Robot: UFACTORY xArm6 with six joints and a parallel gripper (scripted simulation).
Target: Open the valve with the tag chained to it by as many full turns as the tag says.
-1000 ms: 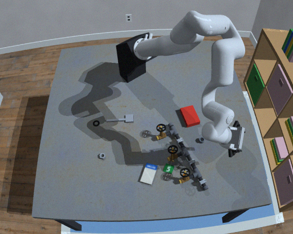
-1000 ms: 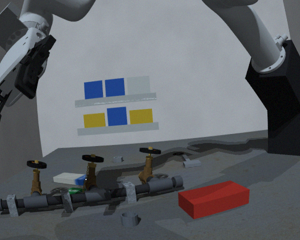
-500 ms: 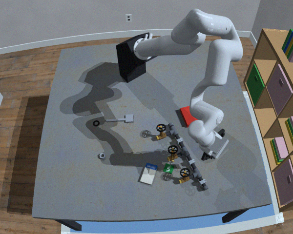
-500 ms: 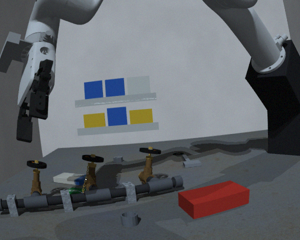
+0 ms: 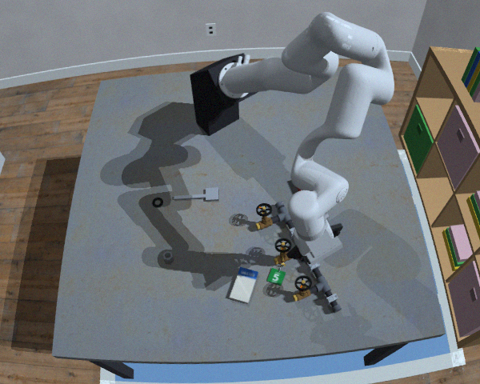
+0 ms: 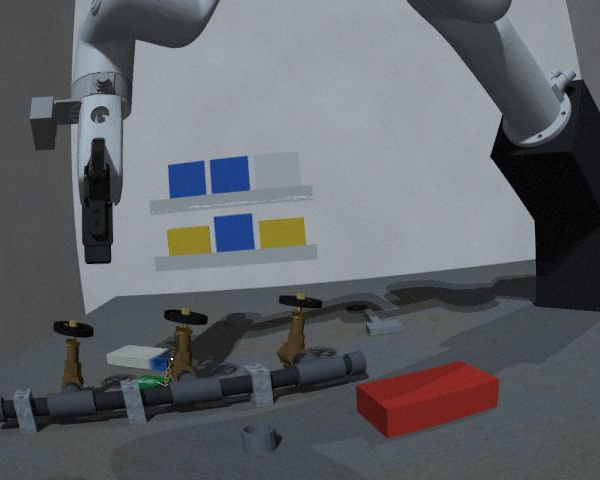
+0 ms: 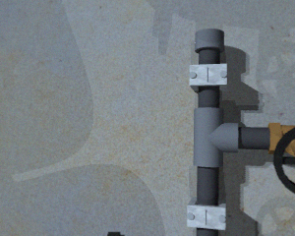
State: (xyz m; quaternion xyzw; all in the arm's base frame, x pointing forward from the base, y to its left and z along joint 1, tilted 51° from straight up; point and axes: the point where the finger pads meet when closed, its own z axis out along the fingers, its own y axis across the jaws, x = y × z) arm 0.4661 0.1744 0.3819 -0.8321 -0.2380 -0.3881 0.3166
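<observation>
My gripper is now 2 cm short of the green tag, 10 cm to the left of it and 18 cm above it. The rest, counted from my hand: notepad (9 cm ahead, 20 cm to the right, 18 cm below); grey nut (6 cm ahead, 46 cm to the right, 18 cm below); red block (31 cm behind, 6 cm to the right, 17 cm below).
</observation>
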